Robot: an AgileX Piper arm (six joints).
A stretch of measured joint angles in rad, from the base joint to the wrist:
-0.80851, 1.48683, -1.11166, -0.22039, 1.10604, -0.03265
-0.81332, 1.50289, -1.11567, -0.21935, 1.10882, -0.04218
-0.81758, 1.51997, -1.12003, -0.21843, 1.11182, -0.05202
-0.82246, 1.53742, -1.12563, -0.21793, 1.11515, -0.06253
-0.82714, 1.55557, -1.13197, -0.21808, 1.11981, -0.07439
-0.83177, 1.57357, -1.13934, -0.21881, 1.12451, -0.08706
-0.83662, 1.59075, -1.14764, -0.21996, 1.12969, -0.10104
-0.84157, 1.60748, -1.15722, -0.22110, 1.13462, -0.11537
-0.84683, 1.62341, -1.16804, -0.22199, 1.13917, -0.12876
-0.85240, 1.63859, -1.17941, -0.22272, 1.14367, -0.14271
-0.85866, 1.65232, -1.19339, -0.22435, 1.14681, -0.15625
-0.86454, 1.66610, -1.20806, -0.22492, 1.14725, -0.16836
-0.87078, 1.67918, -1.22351, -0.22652, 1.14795, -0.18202
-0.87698, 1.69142, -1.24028, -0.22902, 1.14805, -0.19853
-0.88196, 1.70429, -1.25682, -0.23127, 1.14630, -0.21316
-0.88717, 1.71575, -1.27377, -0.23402, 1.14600, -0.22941
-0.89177, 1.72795, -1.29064, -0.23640, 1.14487, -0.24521
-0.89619, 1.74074, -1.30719, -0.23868, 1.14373, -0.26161
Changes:
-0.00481, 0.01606, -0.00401, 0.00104, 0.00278, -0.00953
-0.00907, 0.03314, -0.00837, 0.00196, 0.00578, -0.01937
-0.01395, 0.05059, -0.01397, 0.00246, 0.00911, -0.02988
-0.01863, 0.06874, -0.02031, 0.00231, 0.01377, -0.04174
-0.02326, 0.08674, -0.02768, 0.00158, 0.01847, -0.05441
-0.02811, 0.10392, -0.03598, 0.00043, 0.02365, -0.06839
-0.03306, 0.12065, -0.04556, -0.00071, 0.02858, -0.08272
-0.03832, 0.13658, -0.05638, -0.00160, 0.03313, -0.09611
-0.04389, 0.15176, -0.06775, -0.00233, 0.03763, -0.11006
-0.05015, 0.16549, -0.08173, -0.00396, 0.04077, -0.12360
-0.05603, 0.17927, -0.09640, -0.00453, 0.04121, -0.13571
-0.06227, 0.19235, -0.11185, -0.00613, 0.04191, -0.14937
-0.06847, 0.20459, -0.12862, -0.00863, 0.04201, -0.16588
-0.07345, 0.21746, -0.14516, -0.01088, 0.04026, -0.18051
-0.07866, 0.22892, -0.16211, -0.01363, 0.03996, -0.19676
-0.08326, 0.24112, -0.17898, -0.01601, 0.03883, -0.21256
-0.08768, 0.25391, -0.19553, -0.01829, 0.03769, -0.22896

